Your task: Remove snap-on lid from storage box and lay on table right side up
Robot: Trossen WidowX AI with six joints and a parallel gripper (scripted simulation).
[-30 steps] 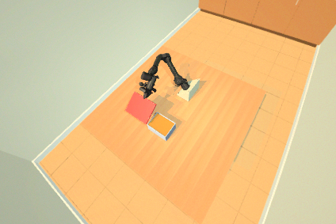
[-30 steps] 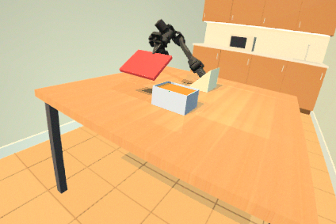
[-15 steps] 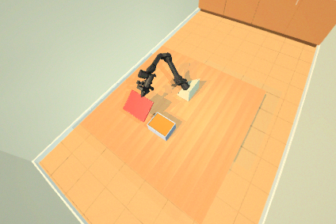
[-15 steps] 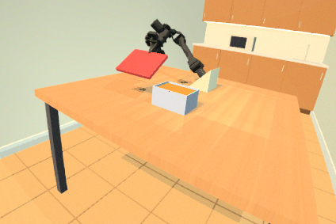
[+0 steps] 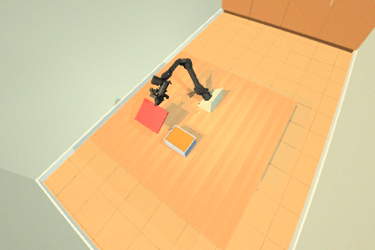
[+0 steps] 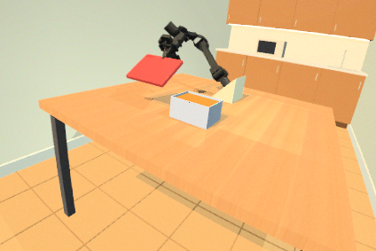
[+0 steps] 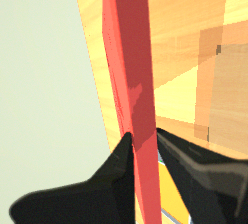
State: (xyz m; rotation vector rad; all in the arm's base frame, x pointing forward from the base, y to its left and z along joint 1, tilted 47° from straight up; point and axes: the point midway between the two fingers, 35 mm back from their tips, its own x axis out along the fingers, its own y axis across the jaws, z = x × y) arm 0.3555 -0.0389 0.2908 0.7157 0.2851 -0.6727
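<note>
My gripper tip is 7 cm short of the lid and 4 cm above it. Round my gripper tip: storage box 7 cm ahead, 27 cm to the left, 18 cm below.
</note>
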